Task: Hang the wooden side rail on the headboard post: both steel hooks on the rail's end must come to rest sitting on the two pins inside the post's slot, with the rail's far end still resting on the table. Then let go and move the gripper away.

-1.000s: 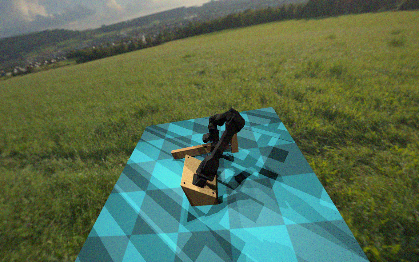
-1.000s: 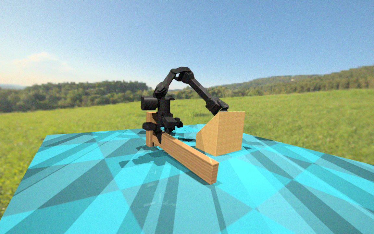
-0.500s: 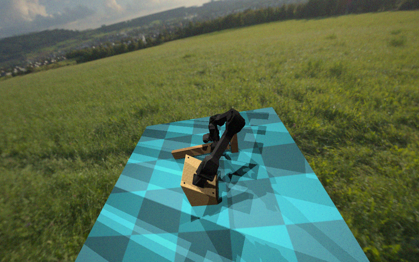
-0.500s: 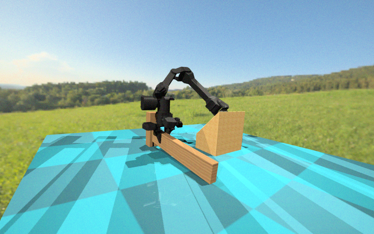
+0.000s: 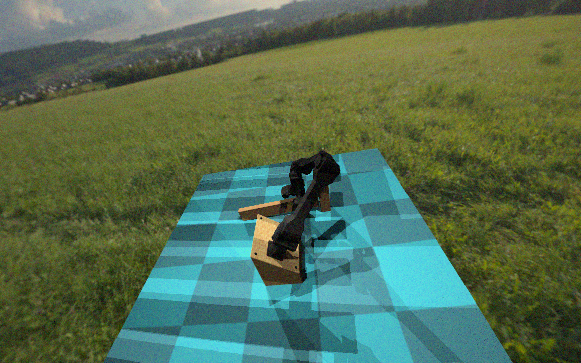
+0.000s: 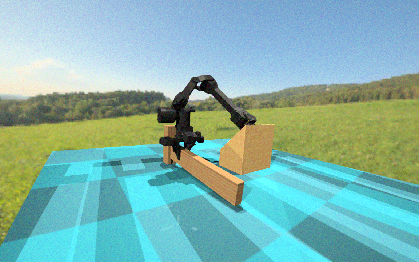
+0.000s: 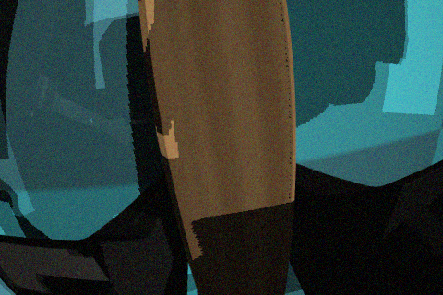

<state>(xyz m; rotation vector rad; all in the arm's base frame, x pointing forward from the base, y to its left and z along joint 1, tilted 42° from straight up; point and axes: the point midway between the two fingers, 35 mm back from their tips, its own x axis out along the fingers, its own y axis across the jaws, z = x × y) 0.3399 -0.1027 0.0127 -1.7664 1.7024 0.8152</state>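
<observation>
My gripper tip is 12 cm to the left of the headboard post, 4 cm below it and 1 cm short of it.
</observation>
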